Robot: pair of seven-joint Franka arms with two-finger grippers.
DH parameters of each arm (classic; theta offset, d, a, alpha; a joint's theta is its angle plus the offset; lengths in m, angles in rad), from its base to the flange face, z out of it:
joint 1: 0 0.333 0 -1.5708
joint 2: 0 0 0 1.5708
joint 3: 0 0.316 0.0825 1.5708
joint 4: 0 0 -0.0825 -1.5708
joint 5: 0 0.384 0 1.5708
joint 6: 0 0 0.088 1.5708
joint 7: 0 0.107 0 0
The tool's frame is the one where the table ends.
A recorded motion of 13 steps. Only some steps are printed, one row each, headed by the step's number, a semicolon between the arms.
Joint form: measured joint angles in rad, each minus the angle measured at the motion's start. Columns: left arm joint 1, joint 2, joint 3, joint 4, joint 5, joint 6, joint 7; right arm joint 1, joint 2, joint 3, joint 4, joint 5, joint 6, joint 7.
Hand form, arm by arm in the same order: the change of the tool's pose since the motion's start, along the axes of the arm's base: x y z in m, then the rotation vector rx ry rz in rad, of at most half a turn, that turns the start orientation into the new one. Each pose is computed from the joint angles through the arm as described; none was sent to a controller.
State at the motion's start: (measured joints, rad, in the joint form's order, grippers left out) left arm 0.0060 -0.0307 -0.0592 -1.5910 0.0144 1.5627 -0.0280; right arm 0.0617 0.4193 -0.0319 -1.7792 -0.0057 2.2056 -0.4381
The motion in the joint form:
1: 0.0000 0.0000 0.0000 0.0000 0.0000 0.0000 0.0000; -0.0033 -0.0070 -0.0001 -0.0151 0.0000 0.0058 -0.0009
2: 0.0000 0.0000 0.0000 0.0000 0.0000 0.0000 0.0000; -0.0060 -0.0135 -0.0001 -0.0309 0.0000 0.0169 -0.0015
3: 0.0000 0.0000 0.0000 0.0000 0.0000 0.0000 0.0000; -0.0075 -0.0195 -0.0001 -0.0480 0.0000 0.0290 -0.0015
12: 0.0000 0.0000 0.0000 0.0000 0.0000 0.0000 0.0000; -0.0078 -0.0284 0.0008 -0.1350 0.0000 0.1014 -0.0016
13: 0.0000 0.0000 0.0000 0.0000 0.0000 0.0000 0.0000; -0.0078 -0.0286 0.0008 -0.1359 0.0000 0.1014 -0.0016
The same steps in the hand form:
1: 0.0000 0.0000 0.0000 0.0000 0.0000 0.0000; -0.0033 -0.0024 -0.0017 0.0001 0.0023 -0.0026
2: 0.0000 0.0000 0.0000 0.0000 0.0000 0.0000; -0.0062 -0.0043 -0.0035 0.0004 0.0005 -0.0047
3: 0.0000 0.0000 0.0000 0.0000 0.0000 0.0000; -0.0095 -0.0054 -0.0062 0.0006 -0.0004 -0.0062
12: 0.0000 0.0000 0.0000 0.0000 0.0000 0.0000; -0.0267 -0.0058 -0.0321 0.0013 0.0053 -0.0054
13: 0.0000 0.0000 0.0000 0.0000 0.0000 0.0000; -0.0269 -0.0058 -0.0324 0.0013 0.0060 -0.0054

